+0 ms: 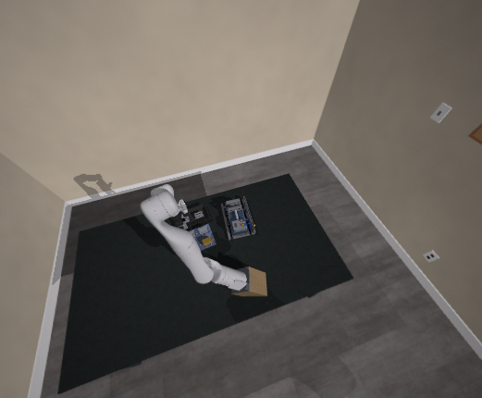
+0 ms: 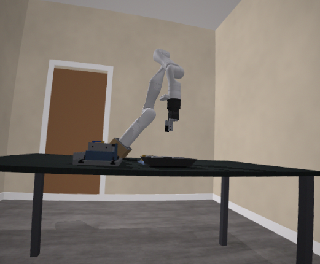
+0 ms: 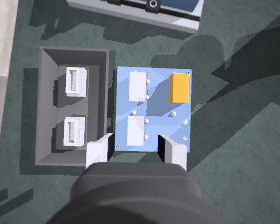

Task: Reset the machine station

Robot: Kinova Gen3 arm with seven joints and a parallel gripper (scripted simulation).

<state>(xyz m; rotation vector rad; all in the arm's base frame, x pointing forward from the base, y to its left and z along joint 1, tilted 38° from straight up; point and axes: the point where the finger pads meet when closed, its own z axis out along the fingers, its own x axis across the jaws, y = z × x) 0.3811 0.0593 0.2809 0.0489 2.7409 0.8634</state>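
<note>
Now: the bluish plate 40 mm behind my hand, 50 mm to the right of it and 190 mm below it. From my hand the other things lie so: vise: 20 mm ahead, 340 mm to the right, 160 mm below; then yellow brass blank: 90 mm behind, 90 mm to the right, 170 mm below.
</note>
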